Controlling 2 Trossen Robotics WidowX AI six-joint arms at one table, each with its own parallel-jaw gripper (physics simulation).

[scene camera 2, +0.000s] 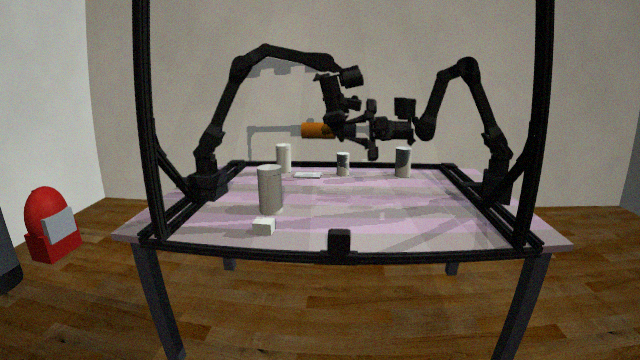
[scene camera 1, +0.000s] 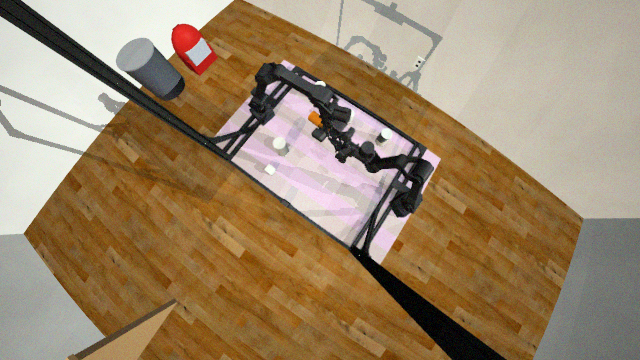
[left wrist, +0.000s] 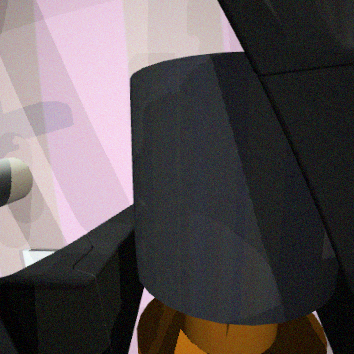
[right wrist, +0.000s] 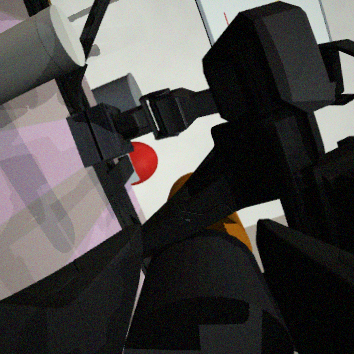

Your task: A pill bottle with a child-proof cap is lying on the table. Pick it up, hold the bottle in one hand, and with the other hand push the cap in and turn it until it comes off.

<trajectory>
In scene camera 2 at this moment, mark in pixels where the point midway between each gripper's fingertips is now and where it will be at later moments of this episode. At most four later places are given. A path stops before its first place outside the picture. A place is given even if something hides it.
My left gripper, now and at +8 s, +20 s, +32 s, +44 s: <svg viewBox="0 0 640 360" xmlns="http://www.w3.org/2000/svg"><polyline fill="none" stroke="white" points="343,140 351,138 344,141 339,189 337,190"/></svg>
My right gripper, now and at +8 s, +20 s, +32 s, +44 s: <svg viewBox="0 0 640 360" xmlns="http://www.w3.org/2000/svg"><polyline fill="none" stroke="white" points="343,130 370,125 355,130 382,129 382,129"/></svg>
</trajectory>
